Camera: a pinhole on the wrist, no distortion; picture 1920 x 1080 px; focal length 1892.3 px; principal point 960.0 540.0 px. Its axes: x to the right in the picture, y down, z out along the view. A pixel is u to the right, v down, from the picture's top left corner.
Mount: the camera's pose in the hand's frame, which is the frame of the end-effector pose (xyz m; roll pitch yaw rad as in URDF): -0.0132 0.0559 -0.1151 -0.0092 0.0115 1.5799
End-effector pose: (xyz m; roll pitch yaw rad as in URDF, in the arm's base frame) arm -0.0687 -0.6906 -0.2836 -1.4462 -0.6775 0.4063
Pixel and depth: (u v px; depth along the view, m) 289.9 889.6 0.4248
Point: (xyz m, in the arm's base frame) -0.3274 -0.4786 -0.2427
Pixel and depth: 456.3 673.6 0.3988
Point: -0.2562 -0.4701 -0.2482
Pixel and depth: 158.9 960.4 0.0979
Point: -0.0782 -0.7109 -0.3194
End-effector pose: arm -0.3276 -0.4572 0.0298 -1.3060 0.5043 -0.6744
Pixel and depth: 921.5 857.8 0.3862
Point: -0.2040 -0.2043 0.0874
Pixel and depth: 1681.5 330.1 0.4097
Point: -0.1471 -0.1665 -0.0996
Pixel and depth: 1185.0 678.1 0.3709
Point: -0.1998 -0.2094 0.0217
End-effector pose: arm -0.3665 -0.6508 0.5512 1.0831 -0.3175 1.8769
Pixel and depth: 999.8 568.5 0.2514
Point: -0.2635 -0.6770 0.6595
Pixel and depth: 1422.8 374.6 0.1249
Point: -0.3890 -0.6885 0.6281
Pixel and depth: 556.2 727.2 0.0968
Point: -0.3891 -0.6890 0.5662
